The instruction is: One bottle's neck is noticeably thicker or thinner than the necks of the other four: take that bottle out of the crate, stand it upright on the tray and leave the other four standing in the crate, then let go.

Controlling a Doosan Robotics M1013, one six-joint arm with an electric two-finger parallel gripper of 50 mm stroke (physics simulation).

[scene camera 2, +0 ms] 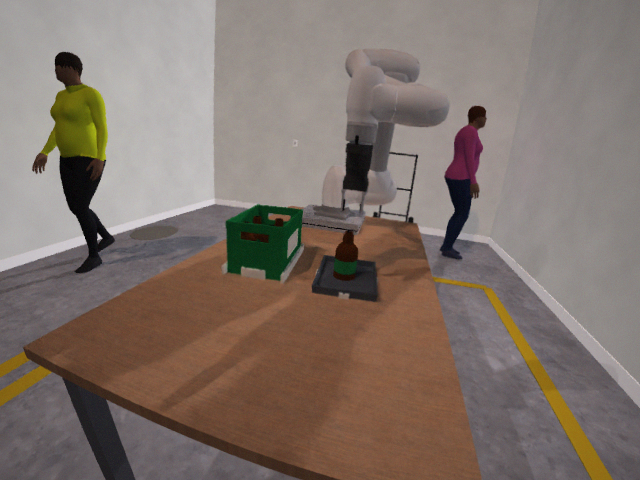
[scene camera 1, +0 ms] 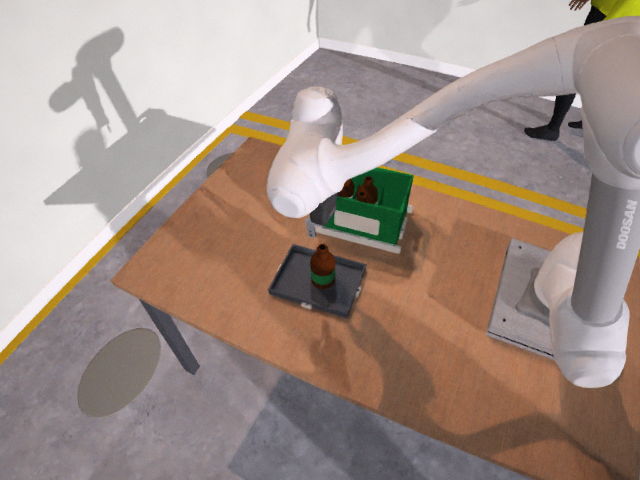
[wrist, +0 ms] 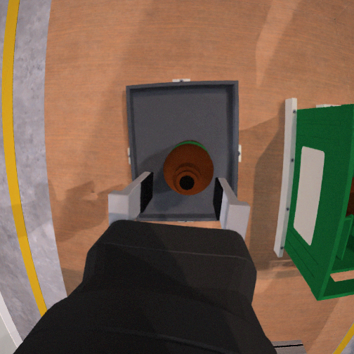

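Seen in the pictures: gripper, fingertip midpoint: (scene camera 2: 351,211) (scene camera 1: 316,229); arm's base, origin of the base link: (scene camera 2: 334,214).
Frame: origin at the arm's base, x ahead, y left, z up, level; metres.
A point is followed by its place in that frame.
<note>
A brown bottle with a green label (scene camera 1: 322,266) {x 0.611, y 0.313, z 0.059 m} (scene camera 2: 345,258) {x 0.664, y 0.297, z 0.031 m} (wrist: 175,162) stands upright on the dark grey tray (scene camera 1: 293,273) {x 0.718, y 0.324, z -0.047 m} (scene camera 2: 323,290) {x 0.774, y 0.276, z -0.038 m} (wrist: 182,110). My gripper (scene camera 2: 353,209) {x 0.644, y 0.292, z 0.179 m} (wrist: 183,187) is open and empty. It hangs above this bottle, with its fingers apart on either side of the neck in the wrist view and a gap below the tips in scene camera 2. The green crate (scene camera 1: 391,222) {x 0.529, y 0.061, z 0.073 m} (scene camera 2: 250,259) {x 0.795, y 0.028, z 0.006 m} (wrist: 334,175) stands beside the tray. Brown bottles (scene camera 1: 368,191) (scene camera 2: 279,222) show inside it; the arm and crate walls hide part of them, so I cannot compare the necks.
White rails (scene camera 1: 361,241) {x 0.609, y 0.096, z -0.037 m} (wrist: 286,175) run along the crate's foot. The robot's base plate (scene camera 1: 504,289) {x 0.140, y 0.039, z 0.001 m} (scene camera 2: 330,219) {x 0.121, y 0.024, z 0.001 m} is on the same wooden table (scene camera 1: 206,289) {x 0.904, y 0.529, z -0.052 m} (scene camera 2: 289,372) {x 1.089, y 0.344, z -0.052 m}. A person in yellow (scene camera 2: 77,124) and one in pink (scene camera 2: 466,155) are on the floor beyond the table.
</note>
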